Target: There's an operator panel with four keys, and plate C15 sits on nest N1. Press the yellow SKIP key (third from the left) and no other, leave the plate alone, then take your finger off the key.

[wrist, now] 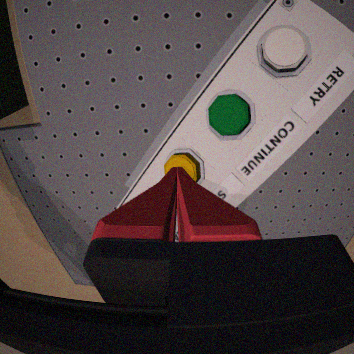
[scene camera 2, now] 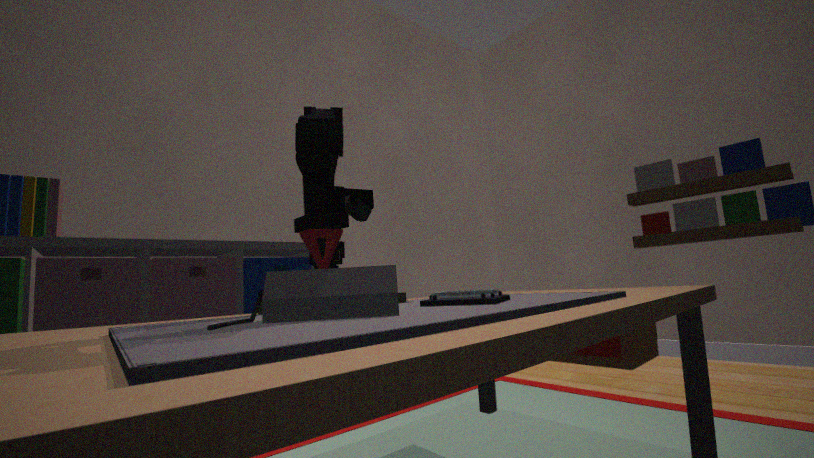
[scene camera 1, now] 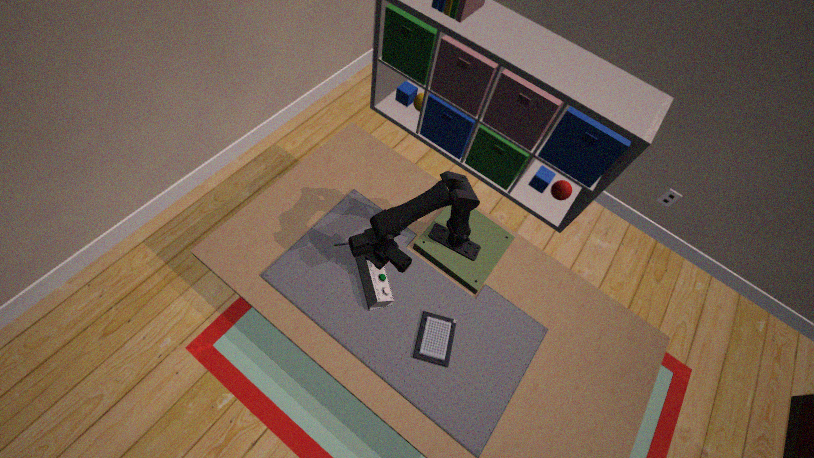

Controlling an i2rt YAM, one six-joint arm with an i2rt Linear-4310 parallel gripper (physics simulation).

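Pixels of known places: gripper, between the fingertips: (wrist: 176,175) (scene camera 1: 381,263); arm's base, origin of its link: (scene camera 1: 454,242).
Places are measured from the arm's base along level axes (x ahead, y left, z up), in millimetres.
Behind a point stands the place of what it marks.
Observation:
The operator panel (scene camera 1: 375,286) {x 324, y -167, z 48 mm} (scene camera 2: 333,293) {x 310, y -225, z 10 mm} (wrist: 255,82) {x 298, y -149, z 30 mm} is a pale sloped box. In the wrist view the white RETRY key (wrist: 284,47) {x 314, y -129, z 38 mm} and green CONTINUE key (wrist: 229,115) {x 279, y -164, z 39 mm} show uncovered; the blue key is hidden behind the fingers. My gripper (scene camera 2: 324,266) {x 241, y -192, z 51 mm} (wrist: 176,175) {x 241, y -192, z 51 mm} is shut and empty, fingers pointing down. Its tips overlap the near edge of the yellow SKIP key (wrist: 180,164) {x 243, y -193, z 37 mm}; I cannot tell whether they touch or press it. In scene camera 2 the tips meet the panel's top edge. Plate C15 (scene camera 1: 437,337) {x 359, y 96, z -6 mm} (scene camera 2: 466,295) {x 385, y 55, z -13 mm} lies flat on nest N1 (scene camera 1: 430,361) {x 438, y 109, z -20 mm}, apart from the gripper.
The panel and nest stand on a grey perforated mat (scene camera 1: 489,364) {x 347, y 294, z -31 mm} (wrist: 75,65) {x 163, y -113, z -31 mm} on the wooden table (scene camera 1: 592,353) {x 125, y 626, z -44 mm}. The arm's base is on a green plate (scene camera 1: 489,233) {x -112, y 108, z -3 mm} behind the mat. A cube shelf (scene camera 1: 603,62) stands beyond the table.

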